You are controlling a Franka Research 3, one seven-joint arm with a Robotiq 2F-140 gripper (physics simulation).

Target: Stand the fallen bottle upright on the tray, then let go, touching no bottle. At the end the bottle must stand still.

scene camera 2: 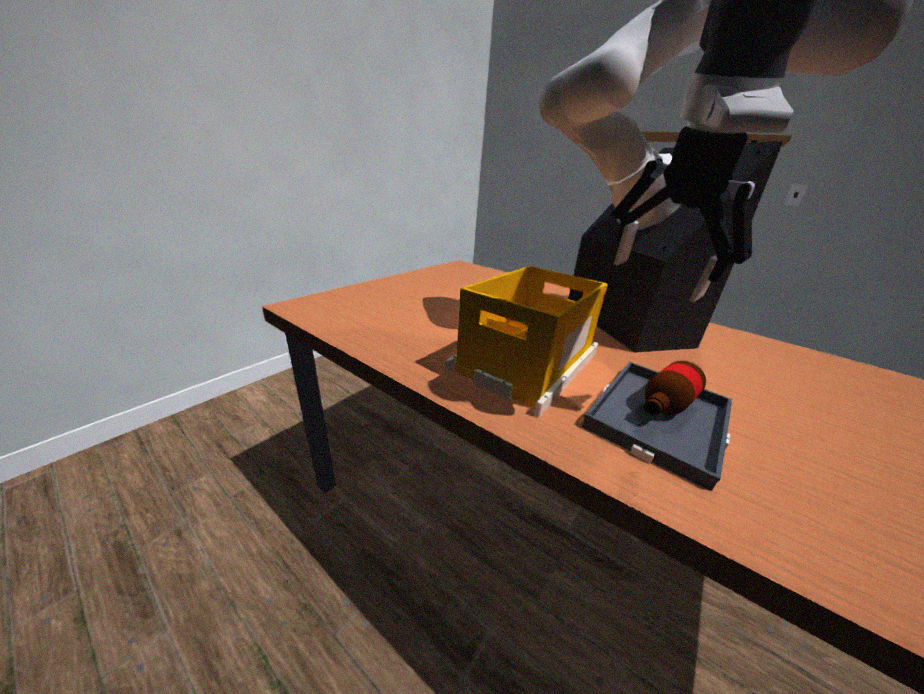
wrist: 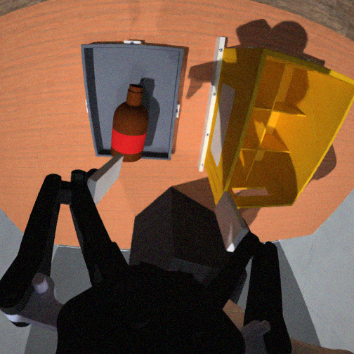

Path:
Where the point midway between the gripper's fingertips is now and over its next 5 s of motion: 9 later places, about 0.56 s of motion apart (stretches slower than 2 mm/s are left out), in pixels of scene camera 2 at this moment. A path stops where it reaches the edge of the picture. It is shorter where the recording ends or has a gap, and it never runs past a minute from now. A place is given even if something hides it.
My gripper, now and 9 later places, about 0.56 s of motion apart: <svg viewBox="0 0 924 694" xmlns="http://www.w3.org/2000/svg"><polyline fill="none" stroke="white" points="655,278 661,280 657,278 657,278 657,278 705,288 678,353 680,356 669,382 667,387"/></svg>

